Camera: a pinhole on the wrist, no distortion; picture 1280 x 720 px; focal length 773.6 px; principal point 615.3 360.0 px. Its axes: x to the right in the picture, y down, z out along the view. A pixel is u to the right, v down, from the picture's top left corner.
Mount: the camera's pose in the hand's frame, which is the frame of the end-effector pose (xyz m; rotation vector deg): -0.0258 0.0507 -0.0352 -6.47 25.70 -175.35
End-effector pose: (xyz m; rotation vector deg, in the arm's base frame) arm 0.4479 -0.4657 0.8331 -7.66 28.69 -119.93
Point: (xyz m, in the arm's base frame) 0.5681 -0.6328 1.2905
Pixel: 594 224
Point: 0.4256 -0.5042 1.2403
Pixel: 632 508
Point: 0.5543 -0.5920 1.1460
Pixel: 587 202
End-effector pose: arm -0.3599 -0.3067 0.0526 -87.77 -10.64 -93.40
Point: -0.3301 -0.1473 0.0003
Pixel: 1125 628
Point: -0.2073 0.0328 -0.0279
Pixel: 1091 387
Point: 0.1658 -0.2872 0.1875
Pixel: outside the picture
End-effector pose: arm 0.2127 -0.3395 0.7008 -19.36 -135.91 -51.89
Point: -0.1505 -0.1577 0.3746
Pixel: 502 481
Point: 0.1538 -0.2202 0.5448
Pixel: 727 355
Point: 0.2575 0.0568 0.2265
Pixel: 1084 87
